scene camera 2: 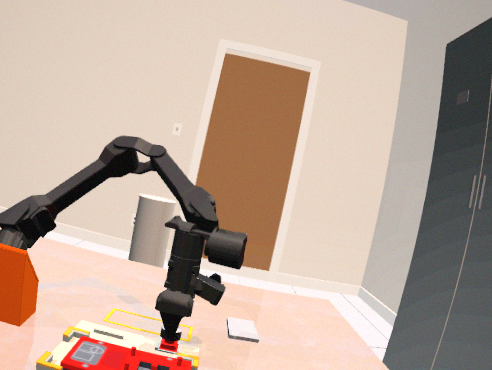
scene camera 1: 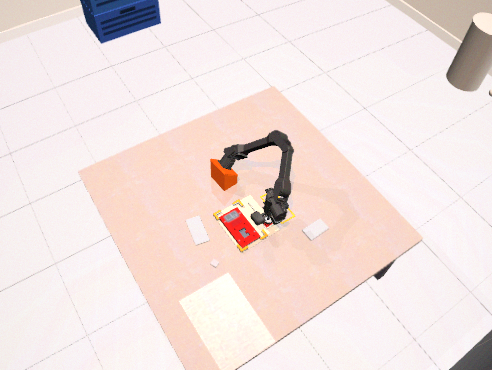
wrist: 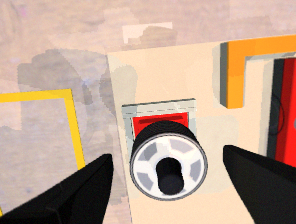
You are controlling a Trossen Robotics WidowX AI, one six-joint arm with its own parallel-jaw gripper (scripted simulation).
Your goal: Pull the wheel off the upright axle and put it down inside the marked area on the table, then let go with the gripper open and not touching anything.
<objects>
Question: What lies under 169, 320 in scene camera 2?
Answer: The gripper.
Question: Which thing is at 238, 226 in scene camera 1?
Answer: A red panel.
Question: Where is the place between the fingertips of the gripper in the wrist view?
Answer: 167, 157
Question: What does the gripper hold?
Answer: Nothing.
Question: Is the gripper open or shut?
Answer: Open.
</objects>
